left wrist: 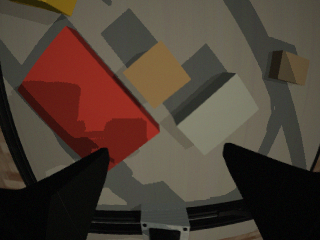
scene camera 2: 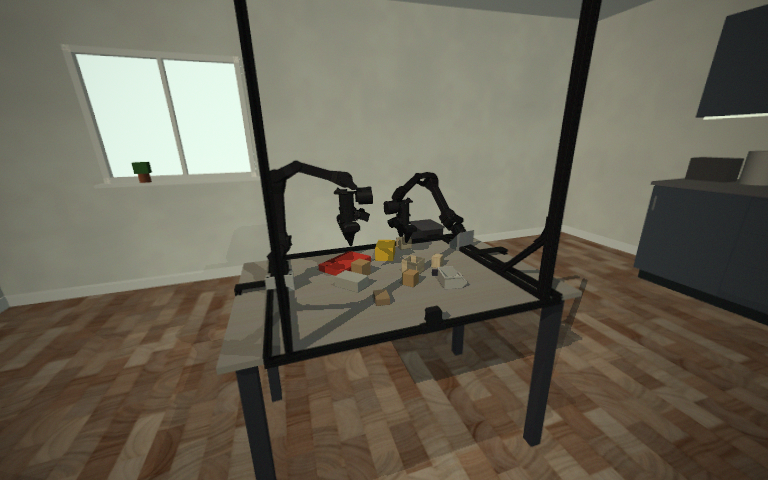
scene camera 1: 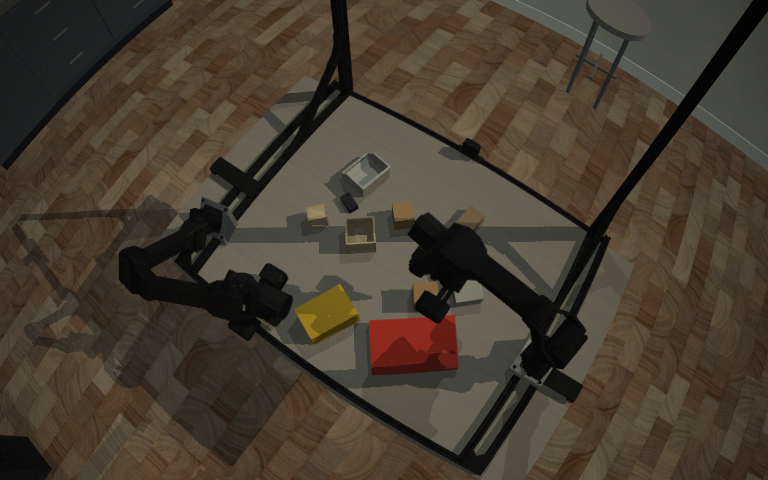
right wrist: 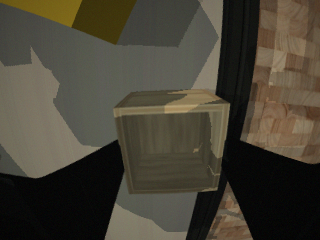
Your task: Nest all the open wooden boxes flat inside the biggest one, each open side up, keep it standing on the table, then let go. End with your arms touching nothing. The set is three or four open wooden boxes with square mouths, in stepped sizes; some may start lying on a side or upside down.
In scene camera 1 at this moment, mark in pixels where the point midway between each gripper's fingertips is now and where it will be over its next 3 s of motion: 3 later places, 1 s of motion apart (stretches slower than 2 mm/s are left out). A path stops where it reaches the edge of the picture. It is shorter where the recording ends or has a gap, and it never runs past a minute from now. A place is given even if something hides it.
My left gripper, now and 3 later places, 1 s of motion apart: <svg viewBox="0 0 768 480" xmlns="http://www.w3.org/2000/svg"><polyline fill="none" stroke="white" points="447,291 437,235 451,210 447,217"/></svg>
My right gripper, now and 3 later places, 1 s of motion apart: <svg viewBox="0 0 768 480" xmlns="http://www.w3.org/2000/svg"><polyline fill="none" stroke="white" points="265,311 272,302 306,284 336,254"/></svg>
